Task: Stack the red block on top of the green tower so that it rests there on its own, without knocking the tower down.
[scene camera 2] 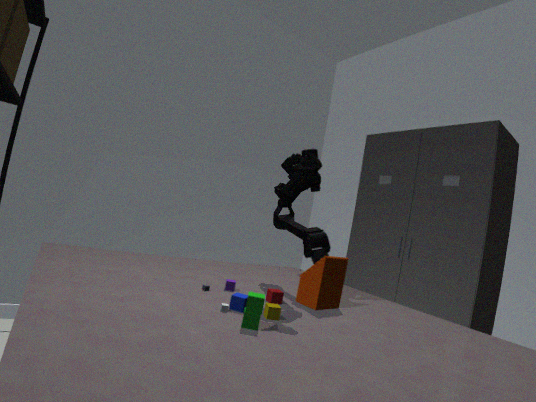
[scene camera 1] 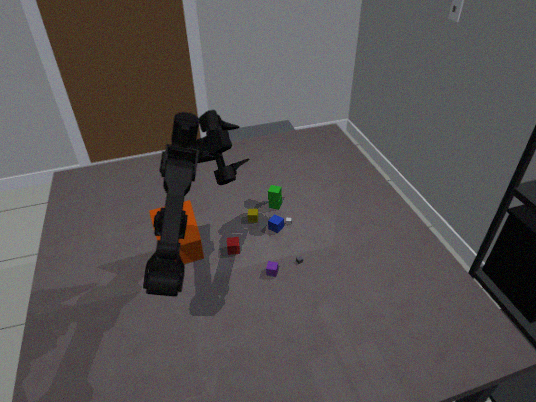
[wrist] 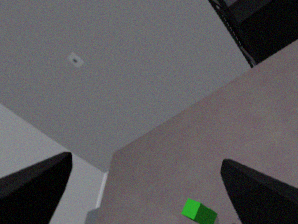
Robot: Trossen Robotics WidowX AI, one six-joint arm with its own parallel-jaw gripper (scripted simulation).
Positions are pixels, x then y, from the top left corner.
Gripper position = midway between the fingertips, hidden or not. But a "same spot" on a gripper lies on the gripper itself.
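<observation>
My gripper is visible in scene camera 2 [283,178]. Scene camera 1 and the wrist view show my gripper too: on it, [scene camera 1: 229,127] and [wrist: 40,186] are the same spot.
</observation>
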